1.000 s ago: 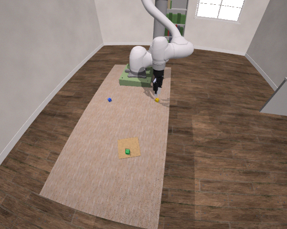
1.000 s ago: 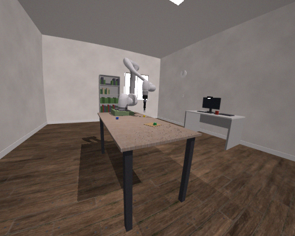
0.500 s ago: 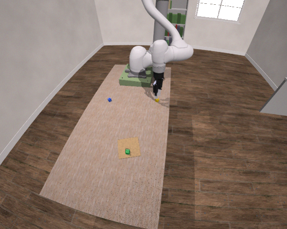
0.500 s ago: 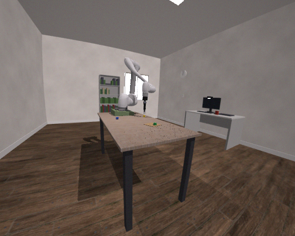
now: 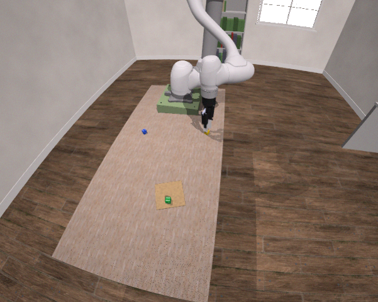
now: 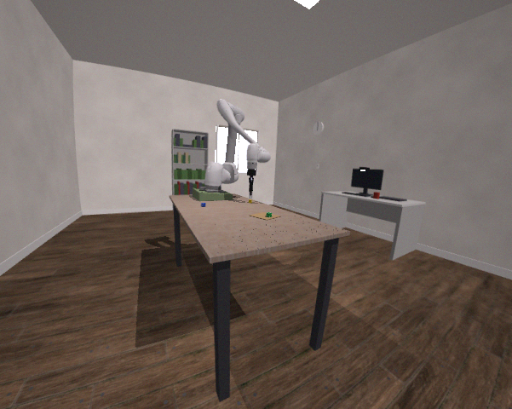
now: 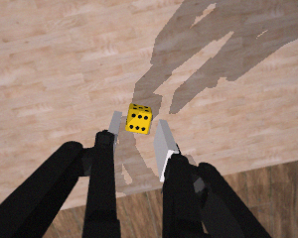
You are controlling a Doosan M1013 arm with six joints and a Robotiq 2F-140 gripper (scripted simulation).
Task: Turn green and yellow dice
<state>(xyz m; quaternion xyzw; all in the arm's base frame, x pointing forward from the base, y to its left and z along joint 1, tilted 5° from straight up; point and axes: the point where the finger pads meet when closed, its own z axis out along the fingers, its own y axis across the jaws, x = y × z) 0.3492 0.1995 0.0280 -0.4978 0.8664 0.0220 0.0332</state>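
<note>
The yellow die is 60 mm below my hand. The rest, counted from my hand: green die (480 mm ahead, 180 mm to the right, 50 mm below); tan mat (440 mm ahead, 180 mm to the right, 70 mm below); blue die (10 mm ahead, 420 mm to the right, 60 mm below).
</note>
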